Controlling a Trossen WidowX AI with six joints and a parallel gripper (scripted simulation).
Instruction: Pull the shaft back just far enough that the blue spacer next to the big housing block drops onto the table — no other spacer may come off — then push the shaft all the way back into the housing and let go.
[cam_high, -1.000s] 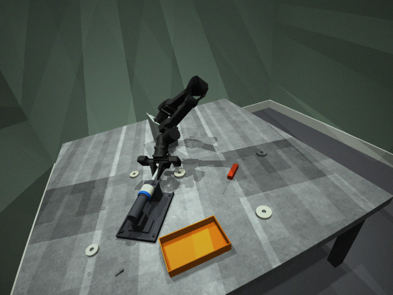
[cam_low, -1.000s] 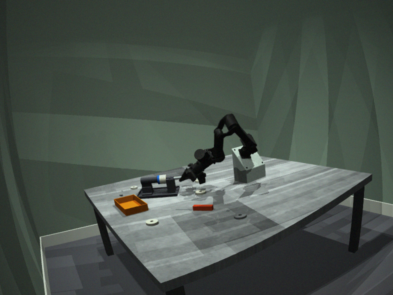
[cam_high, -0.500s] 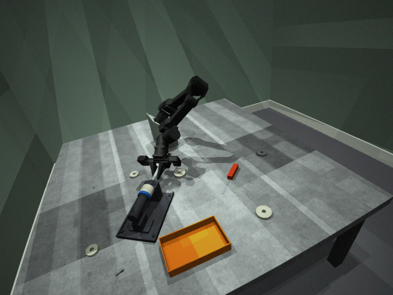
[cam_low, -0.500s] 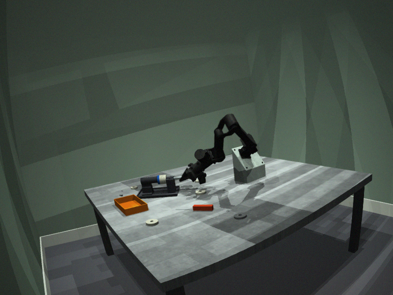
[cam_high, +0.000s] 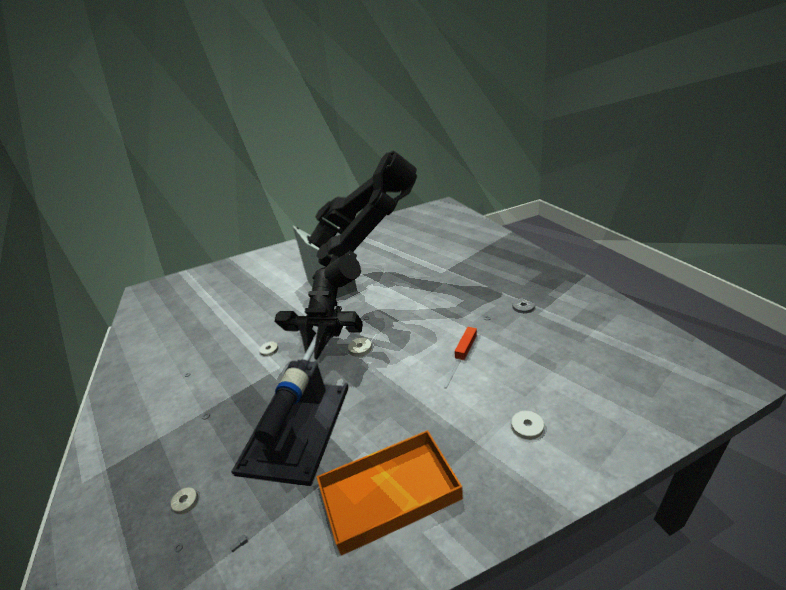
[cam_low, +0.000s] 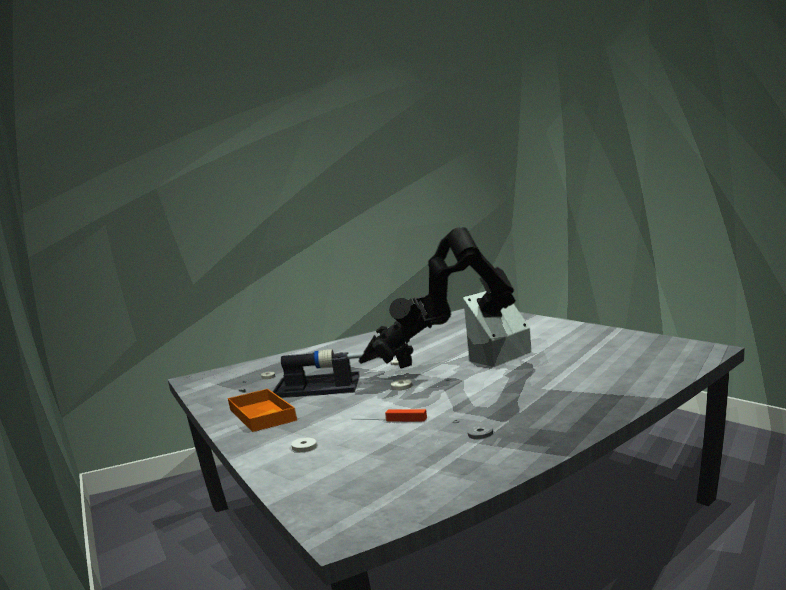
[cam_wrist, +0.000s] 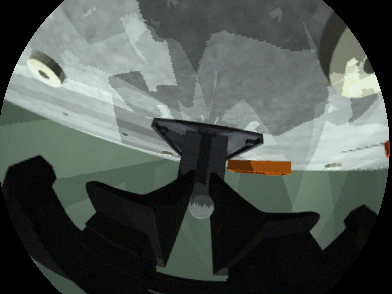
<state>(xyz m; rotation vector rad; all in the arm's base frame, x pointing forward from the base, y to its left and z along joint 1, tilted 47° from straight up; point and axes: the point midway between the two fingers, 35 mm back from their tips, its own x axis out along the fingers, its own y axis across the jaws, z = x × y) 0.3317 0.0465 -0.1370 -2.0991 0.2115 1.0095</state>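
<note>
Now: the grey shaft 4 cm ahead of my gripper tip, 2 cm to the right of it and 2 cm above it. From my gripper tip the other things lie so: orange tray: 31 cm ahead, 8 cm to the left, 5 cm below; then blue spacer: 10 cm ahead, 5 cm to the right, 2 cm above.
</note>
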